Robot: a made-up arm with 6 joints. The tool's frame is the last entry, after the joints.
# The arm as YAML. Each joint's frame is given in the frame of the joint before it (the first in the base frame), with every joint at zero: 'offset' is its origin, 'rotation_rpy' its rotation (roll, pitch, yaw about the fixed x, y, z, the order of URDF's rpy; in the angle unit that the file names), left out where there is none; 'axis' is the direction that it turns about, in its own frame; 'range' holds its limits. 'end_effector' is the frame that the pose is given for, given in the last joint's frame.
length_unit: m
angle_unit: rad
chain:
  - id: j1
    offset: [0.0, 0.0, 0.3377]
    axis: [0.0, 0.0, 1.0]
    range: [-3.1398, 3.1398]
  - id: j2
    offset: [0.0, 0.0, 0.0]
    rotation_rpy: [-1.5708, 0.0, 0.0]
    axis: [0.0, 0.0, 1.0]
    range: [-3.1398, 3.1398]
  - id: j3
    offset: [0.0, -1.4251, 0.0]
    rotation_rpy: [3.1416, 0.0, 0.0]
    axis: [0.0, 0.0, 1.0]
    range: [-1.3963, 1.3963]
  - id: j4
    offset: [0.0, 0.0, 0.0]
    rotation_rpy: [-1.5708, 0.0, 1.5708]
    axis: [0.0, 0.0, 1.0]
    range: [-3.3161, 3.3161]
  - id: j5
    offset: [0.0, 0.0, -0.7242]
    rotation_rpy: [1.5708, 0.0, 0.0]
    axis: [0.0, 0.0, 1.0]
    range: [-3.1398, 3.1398]
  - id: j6
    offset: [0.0, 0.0, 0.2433]
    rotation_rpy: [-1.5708, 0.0, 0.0]
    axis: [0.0, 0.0, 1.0]
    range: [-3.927, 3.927]
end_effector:
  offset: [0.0, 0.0, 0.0]
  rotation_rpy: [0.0, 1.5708, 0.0]
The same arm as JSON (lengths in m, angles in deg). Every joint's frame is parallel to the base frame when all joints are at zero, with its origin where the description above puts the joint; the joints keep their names.
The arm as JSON. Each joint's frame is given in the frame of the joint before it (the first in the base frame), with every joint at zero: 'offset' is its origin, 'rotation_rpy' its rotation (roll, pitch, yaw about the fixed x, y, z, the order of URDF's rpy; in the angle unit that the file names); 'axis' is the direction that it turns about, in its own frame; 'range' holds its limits. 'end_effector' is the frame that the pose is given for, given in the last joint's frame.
{
  "length_unit": "m",
  "angle_unit": "deg",
  "chain": [
    {
      "id": "j1",
      "offset": [
        0.0,
        0.0,
        0.3377
      ],
      "rotation_rpy": [
        0.0,
        0.0,
        0.0
      ],
      "axis": "+z",
      "range": [
        -179.9,
        179.9
      ]
    },
    {
      "id": "j2",
      "offset": [
        0.0,
        0.0,
        0.0
      ],
      "rotation_rpy": [
        0.0,
        0.0,
        0.0
      ],
      "axis": "+y",
      "range": [
        -179.9,
        179.9
      ]
    },
    {
      "id": "j3",
      "offset": [
        0.0,
        0.0,
        1.4251
      ],
      "rotation_rpy": [
        0.0,
        0.0,
        0.0
      ],
      "axis": "-y",
      "range": [
        -80.0,
        80.0
      ]
    },
    {
      "id": "j4",
      "offset": [
        0.0,
        0.0,
        0.0
      ],
      "rotation_rpy": [
        0.0,
        0.0,
        0.0
      ],
      "axis": "-x",
      "range": [
        -190.0,
        190.0
      ]
    },
    {
      "id": "j5",
      "offset": [
        0.7242,
        0.0,
        0.0
      ],
      "rotation_rpy": [
        0.0,
        0.0,
        0.0
      ],
      "axis": "-y",
      "range": [
        -179.9,
        179.9
      ]
    },
    {
      "id": "j6",
      "offset": [
        0.0,
        -0.2433,
        0.0
      ],
      "rotation_rpy": [
        0.0,
        0.0,
        0.0
      ],
      "axis": "-x",
      "range": [
        -225.0,
        225.0
      ]
    }
  ],
  "end_effector": {
    "offset": [
      0.0,
      0.0,
      0.0
    ],
    "rotation_rpy": [
      0.0,
      0.0,
      0.0
    ]
  }
}

